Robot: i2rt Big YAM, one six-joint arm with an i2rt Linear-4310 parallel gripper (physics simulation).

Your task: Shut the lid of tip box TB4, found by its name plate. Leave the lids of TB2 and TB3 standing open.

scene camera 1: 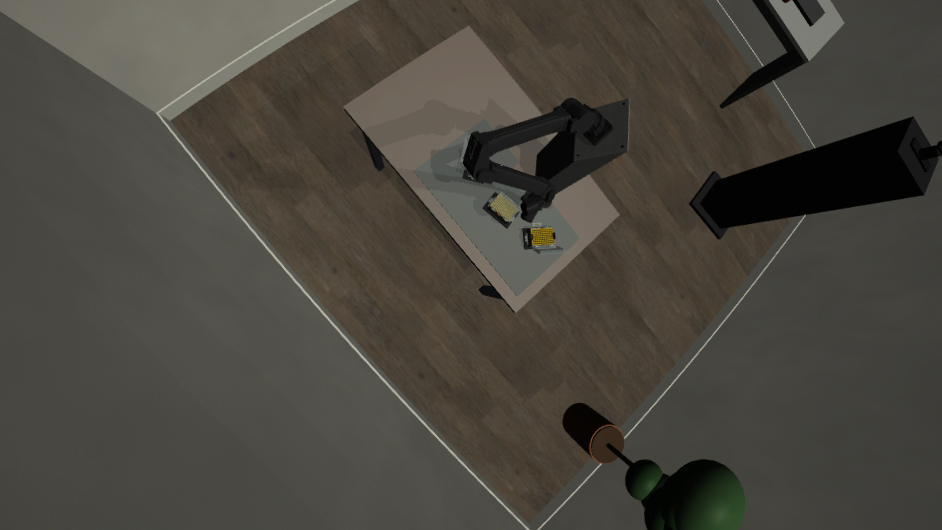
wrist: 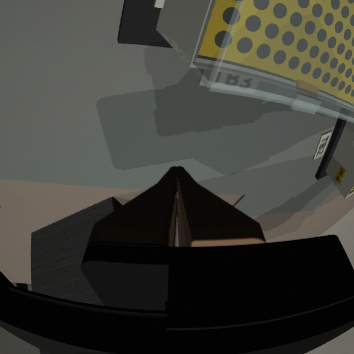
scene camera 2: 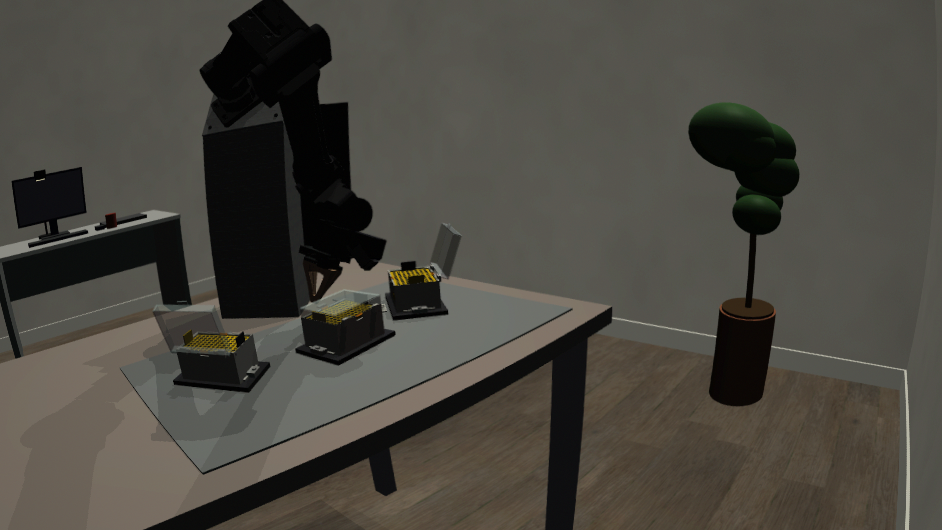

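The box at the right rear (scene camera 1: 542,235) (scene camera 2: 415,296), by elimination TB4, has a raised clear lid (scene camera 1: 548,250) (scene camera 2: 446,251); its name plate cannot be read. The middle box, TB3 (scene camera 1: 503,208) (scene camera 2: 342,331) (wrist: 295,30), has its clear lid lying over the yellow rack; it looks shut. TB2 (scene camera 2: 220,363) (wrist: 345,155) is the left box; its lid (scene camera 2: 187,324) stands open. My gripper (scene camera 1: 526,216) (scene camera 2: 318,297) (wrist: 176,175) is shut and empty, pointing down behind TB3 on the pedestal side, close to it. Contact cannot be told.
The boxes stand on a grey-green mat (scene camera 1: 520,273) (scene camera 2: 454,355) on the table (scene camera 1: 454,59) (scene camera 2: 85,474). The arm passes over TB2's area in scene camera 1. The robot's pedestal (scene camera 2: 250,217) (wrist: 65,250) stands behind the table. A potted plant (scene camera 2: 741,355) stands farther off.
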